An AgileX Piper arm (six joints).
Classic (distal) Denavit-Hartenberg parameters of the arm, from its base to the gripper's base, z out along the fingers. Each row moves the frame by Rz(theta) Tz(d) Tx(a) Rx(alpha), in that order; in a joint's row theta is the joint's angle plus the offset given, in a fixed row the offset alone. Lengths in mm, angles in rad.
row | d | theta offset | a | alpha
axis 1 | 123 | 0 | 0 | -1.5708
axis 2 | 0 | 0.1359 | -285 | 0
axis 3 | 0 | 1.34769 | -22 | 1.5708
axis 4 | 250.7 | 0 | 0 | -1.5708
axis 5 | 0 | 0 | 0 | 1.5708
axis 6 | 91 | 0 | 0 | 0
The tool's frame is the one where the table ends.
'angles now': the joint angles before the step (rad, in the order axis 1, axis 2, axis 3, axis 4, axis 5, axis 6). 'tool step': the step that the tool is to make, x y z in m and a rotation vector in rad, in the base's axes. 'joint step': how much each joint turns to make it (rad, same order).
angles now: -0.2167, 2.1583, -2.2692, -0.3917, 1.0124, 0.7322
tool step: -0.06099, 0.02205, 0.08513, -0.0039, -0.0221, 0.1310
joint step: 0.0000, -0.2102, -0.0012, 0.1356, 0.1396, -0.2019
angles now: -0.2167, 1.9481, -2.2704, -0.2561, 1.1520, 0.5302
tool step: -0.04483, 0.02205, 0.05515, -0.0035, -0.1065, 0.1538
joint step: 0.0000, -0.1442, 0.0000, 0.1463, 0.0154, -0.1442
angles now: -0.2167, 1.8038, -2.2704, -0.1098, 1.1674, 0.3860
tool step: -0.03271, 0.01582, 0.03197, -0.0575, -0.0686, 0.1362
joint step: 0.0000, -0.0961, 0.0085, 0.1006, -0.0001, -0.1479
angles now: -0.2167, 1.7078, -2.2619, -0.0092, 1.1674, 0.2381
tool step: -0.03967, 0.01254, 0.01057, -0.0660, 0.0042, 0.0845
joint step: 0.0001, -0.1445, 0.1357, 0.0442, 0.0001, -0.1161
